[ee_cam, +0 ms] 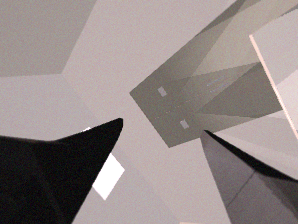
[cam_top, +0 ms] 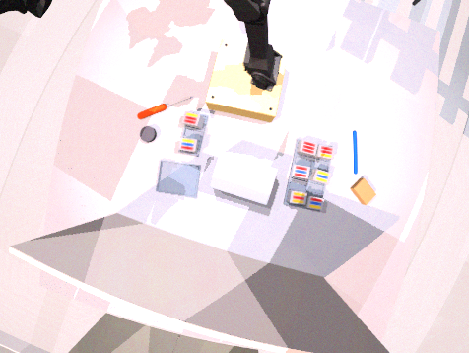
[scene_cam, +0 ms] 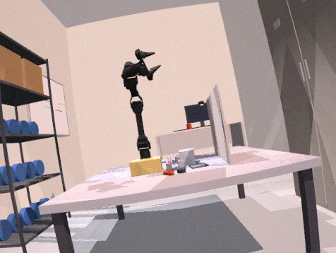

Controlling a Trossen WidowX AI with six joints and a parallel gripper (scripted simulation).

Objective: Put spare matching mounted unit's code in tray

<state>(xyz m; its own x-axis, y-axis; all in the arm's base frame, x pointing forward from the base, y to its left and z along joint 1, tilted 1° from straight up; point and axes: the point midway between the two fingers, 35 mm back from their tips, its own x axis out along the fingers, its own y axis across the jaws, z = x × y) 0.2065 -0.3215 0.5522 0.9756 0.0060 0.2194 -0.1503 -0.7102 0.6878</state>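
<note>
Now: gripper tip 60 cm above the grey spare, 58 cm to the right of it and 6 cm past it. Round my gripper tip: dark round puck: 63 cm below, 5 cm to the left, 2 cm ahead; white upright panel: 42 cm below, 39 cm to the left, 26 cm ahead; blue-grey tray: 64 cm below, 19 cm to the left, 11 cm ahead.
</note>
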